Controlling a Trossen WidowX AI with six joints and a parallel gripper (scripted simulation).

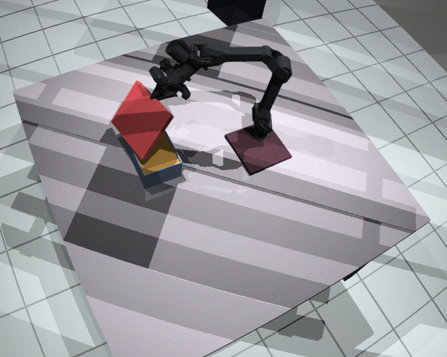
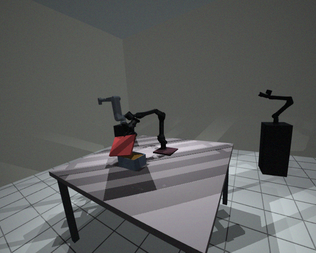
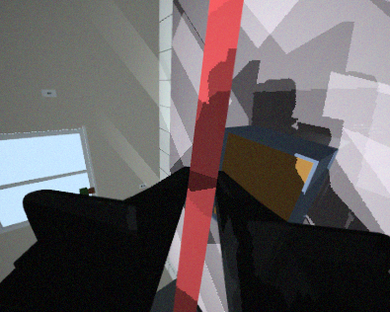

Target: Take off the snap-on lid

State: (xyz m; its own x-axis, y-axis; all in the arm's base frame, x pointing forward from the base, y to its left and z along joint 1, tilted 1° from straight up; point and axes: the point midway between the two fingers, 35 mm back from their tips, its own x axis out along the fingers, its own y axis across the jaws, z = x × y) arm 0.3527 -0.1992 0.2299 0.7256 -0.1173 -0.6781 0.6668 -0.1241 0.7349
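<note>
My gripper tip is now 60 mm short of the red lid, 10 mm to the right of it and 60 mm above it. From my gripper tip the other things lie so: storage box (50 mm ahead, 90 mm to the left, 180 mm below).
</note>
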